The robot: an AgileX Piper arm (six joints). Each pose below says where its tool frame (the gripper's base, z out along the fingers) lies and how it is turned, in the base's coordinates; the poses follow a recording.
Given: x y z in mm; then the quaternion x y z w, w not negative.
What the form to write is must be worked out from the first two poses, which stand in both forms.
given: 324 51 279 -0.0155 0.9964 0.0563 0.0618
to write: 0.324 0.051 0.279 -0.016 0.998 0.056 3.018
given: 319 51 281 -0.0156 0.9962 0.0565 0.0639
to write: 0.319 0.051 0.281 -0.016 0.998 0.057 3.014
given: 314 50 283 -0.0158 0.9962 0.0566 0.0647
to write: 0.314 0.050 0.283 -0.016 0.998 0.057 3.012
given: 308 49 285 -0.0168 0.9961 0.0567 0.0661
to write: 0.308 0.049 0.285 -0.017 0.998 0.057 3.009
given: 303 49 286 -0.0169 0.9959 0.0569 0.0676
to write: 0.303 0.049 0.286 -0.017 0.998 0.057 3.006
